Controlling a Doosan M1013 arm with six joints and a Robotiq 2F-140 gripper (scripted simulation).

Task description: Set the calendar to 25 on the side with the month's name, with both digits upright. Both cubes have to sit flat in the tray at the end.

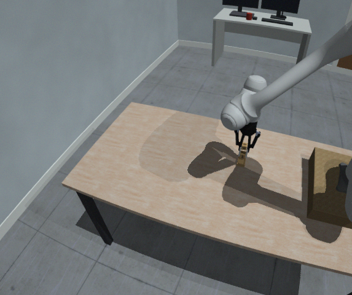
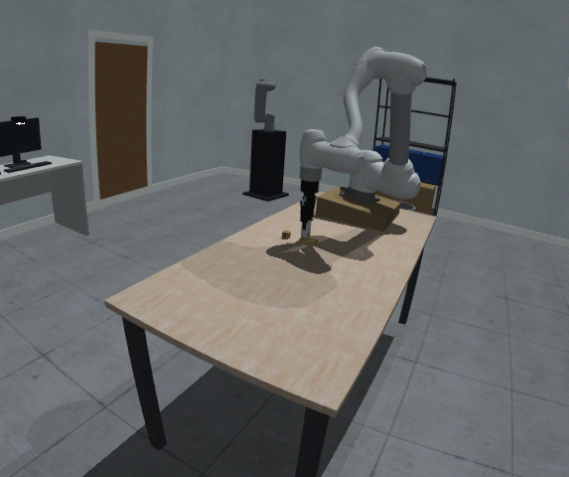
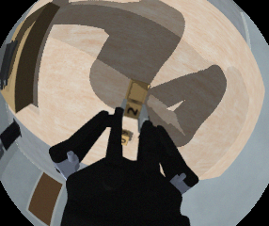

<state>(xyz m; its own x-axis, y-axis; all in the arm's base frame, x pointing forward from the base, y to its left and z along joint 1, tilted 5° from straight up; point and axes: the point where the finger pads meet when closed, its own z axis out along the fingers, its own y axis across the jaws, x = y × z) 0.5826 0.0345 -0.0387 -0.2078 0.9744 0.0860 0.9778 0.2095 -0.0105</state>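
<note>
Right now the wooden calendar tray is 5 cm below my hand and 2 cm to the left of it.
</note>
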